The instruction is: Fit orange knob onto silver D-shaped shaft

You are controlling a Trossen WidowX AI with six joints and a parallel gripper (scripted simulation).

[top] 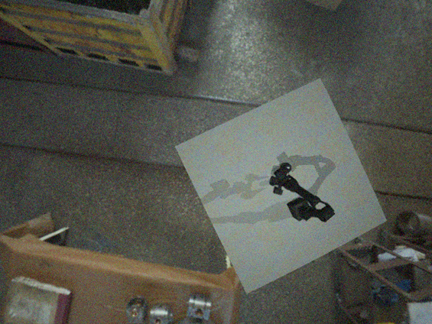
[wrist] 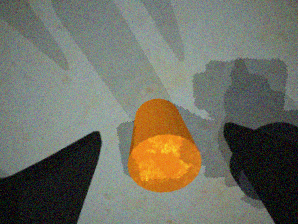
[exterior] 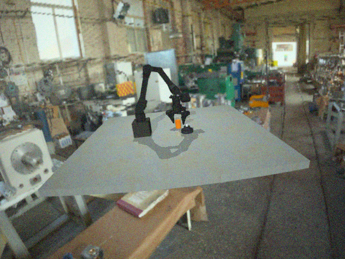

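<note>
Right now my gripper tip is 10 mm below the orange knob. The rest, counted from my gripper tip: round pedestal 110 mm to the right, 70 mm ahead.
</note>
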